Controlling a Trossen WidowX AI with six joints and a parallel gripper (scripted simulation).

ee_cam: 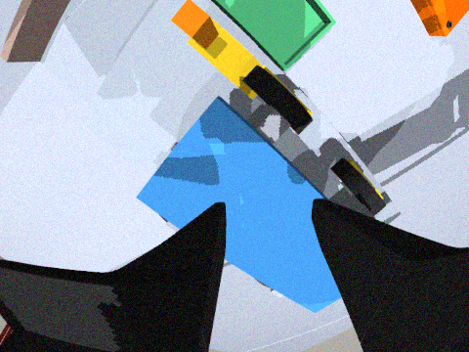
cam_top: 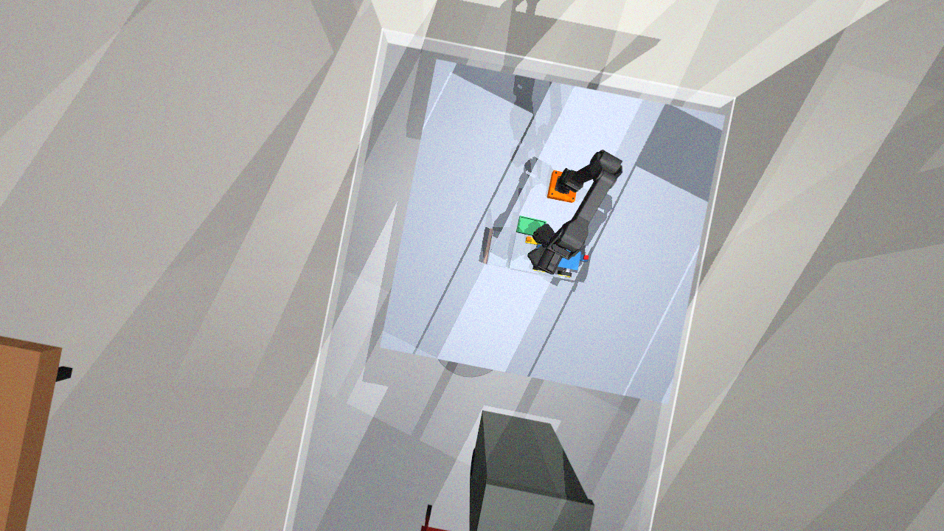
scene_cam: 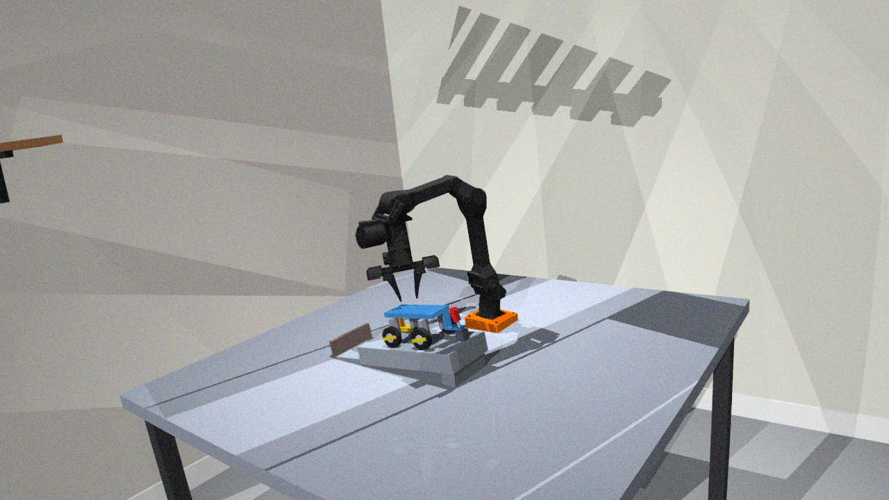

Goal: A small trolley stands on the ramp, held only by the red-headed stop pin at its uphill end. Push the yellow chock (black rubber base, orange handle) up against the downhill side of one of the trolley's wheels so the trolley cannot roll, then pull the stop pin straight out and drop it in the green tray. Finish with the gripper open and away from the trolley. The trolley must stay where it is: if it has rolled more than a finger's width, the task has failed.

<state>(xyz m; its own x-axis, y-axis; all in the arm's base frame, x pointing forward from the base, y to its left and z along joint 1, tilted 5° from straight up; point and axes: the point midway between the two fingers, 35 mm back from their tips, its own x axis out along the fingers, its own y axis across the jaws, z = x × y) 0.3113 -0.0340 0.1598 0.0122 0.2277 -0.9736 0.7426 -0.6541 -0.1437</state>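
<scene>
The red-headed stop pin lies 10 mm behind my gripper tip, 150 mm to the left of it and 40 mm below it. Also, from my gripper tip: yellow chock: 30 mm behind, 60 mm to the right, 90 mm below; then grey ramp: 10 mm ahead, 40 mm to the left, 120 mm below; then blue trolley: 10 mm ahead, 40 mm to the left, 60 mm below.
</scene>
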